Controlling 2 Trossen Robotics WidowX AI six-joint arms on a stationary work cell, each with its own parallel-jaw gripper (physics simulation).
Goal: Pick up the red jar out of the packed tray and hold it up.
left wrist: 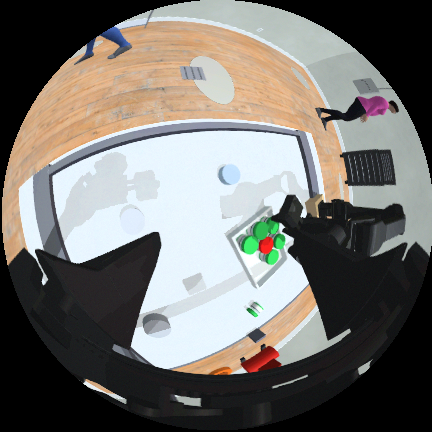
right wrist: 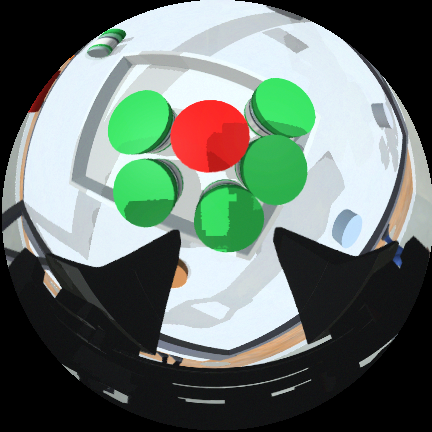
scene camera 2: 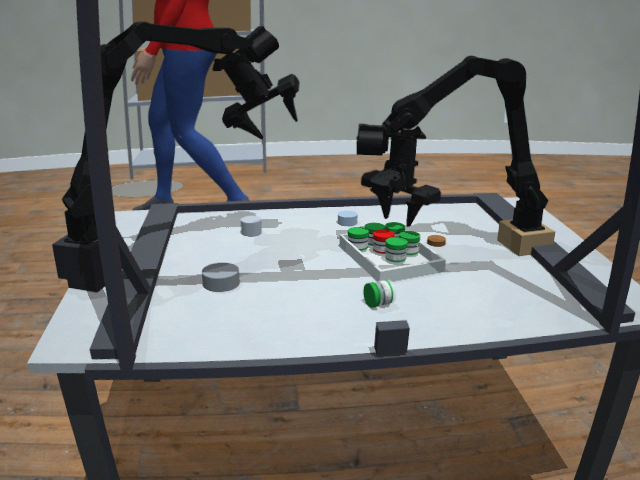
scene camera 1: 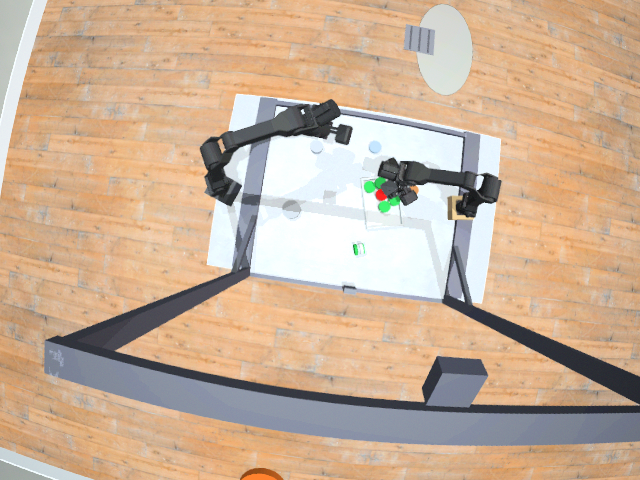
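Seen in the pictures: left gripper, fingertip midpoint: [left wrist: 229, 238] [scene camera 2: 279, 129] [scene camera 1: 336, 134]; right gripper, fingertip midpoint: [left wrist: 276, 223] [right wrist: 227, 235] [scene camera 2: 397, 222]; left arm's base at its link origin: [scene camera 2: 84, 237] [scene camera 1: 220, 187]; right arm's base at its link origin: [left wrist: 320, 208] [scene camera 2: 527, 226] [scene camera 1: 463, 207].
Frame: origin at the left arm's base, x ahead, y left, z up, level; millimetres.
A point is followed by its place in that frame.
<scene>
The red jar [scene camera 1: 381, 195] {x 577, y 282, z -47 mm} [scene camera 2: 383, 240] {x 580, y 263, z -54 mm} [left wrist: 266, 245] {x 575, y 285, z -47 mm} [right wrist: 210, 135] {x 577, y 288, z -47 mm} stands upright in the pale tray [scene camera 1: 383, 227] {x 648, y 174, z -67 mm} [scene camera 2: 412, 268] {x 653, y 177, z -74 mm} [left wrist: 241, 260] {x 519, y 241, z -78 mm} [right wrist: 98, 117] {x 655, y 185, z -88 mm}, with several green-lidded jars [scene camera 2: 396, 249] {x 613, y 226, z -56 mm} [right wrist: 145, 192] {x 630, y 295, z -47 mm} close around it. My right gripper [scene camera 2: 398, 221] {x 600, y 345, z -40 mm} [right wrist: 227, 235] {x 600, y 345, z -40 mm} is partly open and empty, pointing down above the back part of the tray. In the right wrist view the red lid lies up beyond the fingertips, with a green lid nearer them. My left gripper [scene camera 2: 279, 129] {x 322, y 350, z 159 mm} [left wrist: 229, 238] {x 322, y 350, z 159 mm} is wide open and empty, high above the table's back left part.
A green-lidded jar [scene camera 1: 358, 249] {x 598, y 46, z -51 mm} [scene camera 2: 378, 293] {x 605, y 25, z -60 mm} [right wrist: 106, 43] lies on its side in front of the tray. A grey cylinder [scene camera 2: 220, 276] {x 295, y 33, z -66 mm}, a smaller grey one [scene camera 2: 251, 226] {x 259, y 313, z -70 mm}, a light blue one [scene camera 2: 347, 218] {x 467, y 434, z -75 mm} and an orange-brown disc [scene camera 2: 436, 240] {x 692, y 366, z -84 mm} stand on the table. A dark block [scene camera 2: 391, 338] {x 649, y -128, z -58 mm} is at the front edge.
</scene>
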